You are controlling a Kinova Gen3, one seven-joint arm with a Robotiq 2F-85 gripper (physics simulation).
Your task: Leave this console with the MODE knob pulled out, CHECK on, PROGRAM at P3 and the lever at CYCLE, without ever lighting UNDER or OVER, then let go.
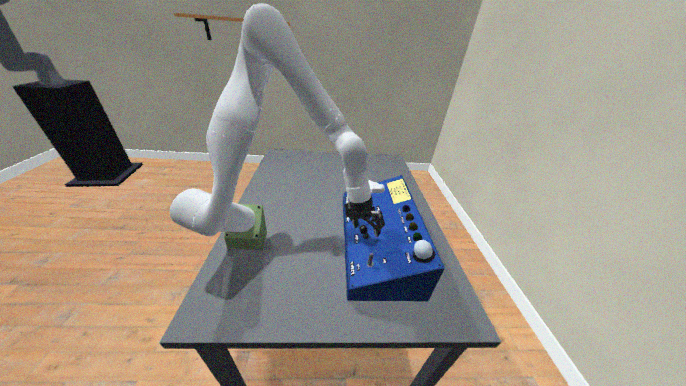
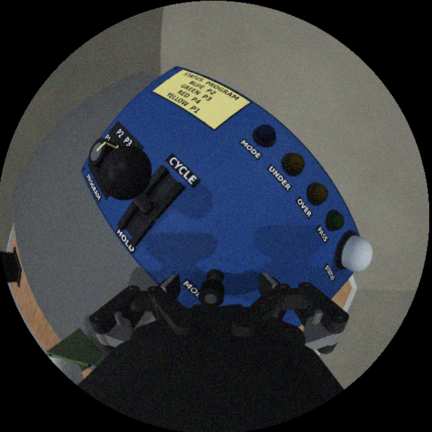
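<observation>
The blue console (image 1: 392,272) (image 2: 230,210) stands on the table. My gripper (image 1: 368,229) (image 2: 218,283) is open, its fingers on either side of the black MODE knob (image 1: 364,230) (image 2: 214,289) with gaps; how far the knob stands out is unclear. The lever's black ball (image 2: 128,172) leans over its slot; its stem shows near mid-slot, between HOLD and CYCLE. The PROGRAM knob (image 2: 98,151) is partly behind the ball; its setting is unclear. The CHECK switch (image 1: 370,260) stands near the console's near end. The MODE (image 2: 264,135), UNDER (image 2: 293,164), OVER (image 2: 317,193) and PASS (image 2: 334,220) lamps look dark.
The white STATUS dome (image 1: 423,249) (image 2: 357,253) stands up at the console's near right corner. A yellow card (image 1: 399,191) (image 2: 202,99) at the far end pairs green with P3. The green block (image 1: 246,242) (image 2: 77,348) under the arm base stands on the grey table (image 1: 300,310), left of the console.
</observation>
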